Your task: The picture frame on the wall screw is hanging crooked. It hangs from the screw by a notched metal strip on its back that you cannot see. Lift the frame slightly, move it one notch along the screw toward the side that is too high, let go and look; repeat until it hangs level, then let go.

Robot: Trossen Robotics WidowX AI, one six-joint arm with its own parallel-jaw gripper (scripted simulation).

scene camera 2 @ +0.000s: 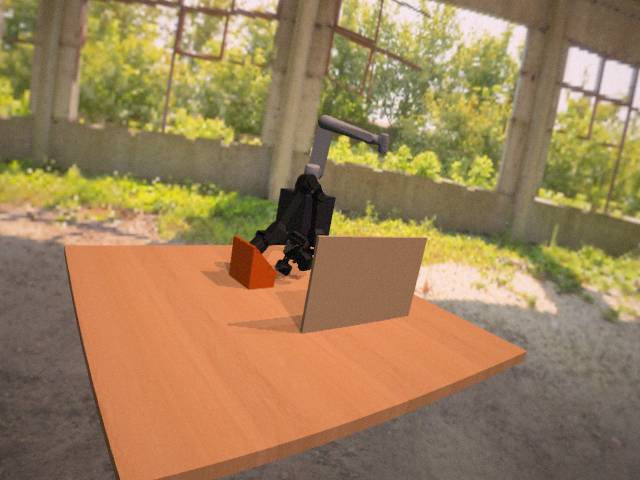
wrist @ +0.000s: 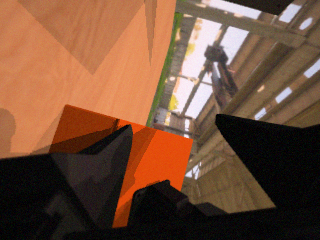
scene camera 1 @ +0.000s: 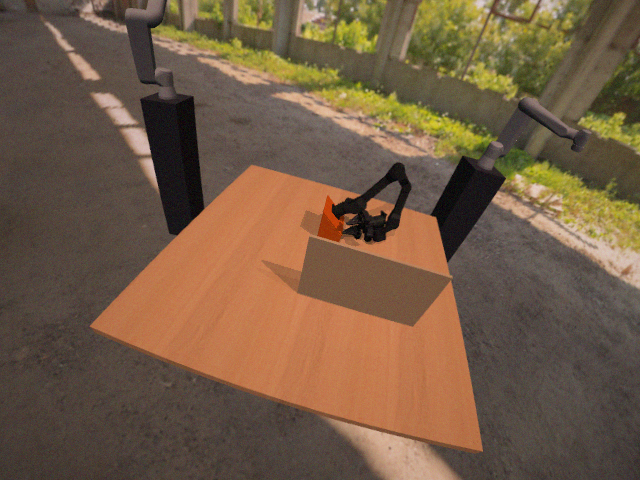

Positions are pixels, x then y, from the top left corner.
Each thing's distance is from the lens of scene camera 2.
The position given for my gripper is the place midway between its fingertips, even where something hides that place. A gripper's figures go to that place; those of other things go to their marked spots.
my gripper [scene camera 2: 280, 261]: 154 cm
beige wall panel [scene camera 2: 354, 280]: 129 cm
